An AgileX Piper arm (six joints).
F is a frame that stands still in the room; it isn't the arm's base.
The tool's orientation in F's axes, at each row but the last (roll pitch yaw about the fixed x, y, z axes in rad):
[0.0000, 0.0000, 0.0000]
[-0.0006, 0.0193, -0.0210]
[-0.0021, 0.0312, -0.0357]
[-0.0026, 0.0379, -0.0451]
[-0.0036, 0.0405, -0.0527]
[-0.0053, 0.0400, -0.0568]
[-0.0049, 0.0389, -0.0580]
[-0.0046, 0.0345, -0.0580]
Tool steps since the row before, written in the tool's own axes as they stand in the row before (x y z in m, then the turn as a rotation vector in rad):
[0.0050, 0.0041, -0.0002, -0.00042, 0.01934, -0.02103]
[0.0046, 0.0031, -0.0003, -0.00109, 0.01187, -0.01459]
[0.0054, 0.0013, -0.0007, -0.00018, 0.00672, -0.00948]
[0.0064, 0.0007, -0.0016, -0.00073, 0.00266, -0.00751]
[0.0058, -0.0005, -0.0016, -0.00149, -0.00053, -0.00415]
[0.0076, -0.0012, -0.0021, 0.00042, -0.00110, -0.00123]
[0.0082, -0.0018, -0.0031, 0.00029, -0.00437, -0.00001]
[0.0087, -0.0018, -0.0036, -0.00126, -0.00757, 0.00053]
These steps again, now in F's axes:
[0.0050, 0.0041, -0.0002, -0.00042, 0.01934, -0.02103]
[0.0047, 0.0030, -0.0004, -0.00112, 0.01189, -0.01457]
[0.0054, 0.0011, -0.0009, -0.00024, 0.00671, -0.00948]
[0.0064, 0.0004, -0.0018, -0.00089, 0.00268, -0.00748]
[0.0057, -0.0008, -0.0018, -0.00168, -0.00046, -0.00408]
[0.0074, -0.0016, -0.0024, 0.00031, -0.00113, -0.00124]
[0.0080, -0.0023, -0.0034, 0.00004, -0.00438, 0.00000]
[0.0085, -0.0023, -0.0039, -0.00168, -0.00748, 0.00061]

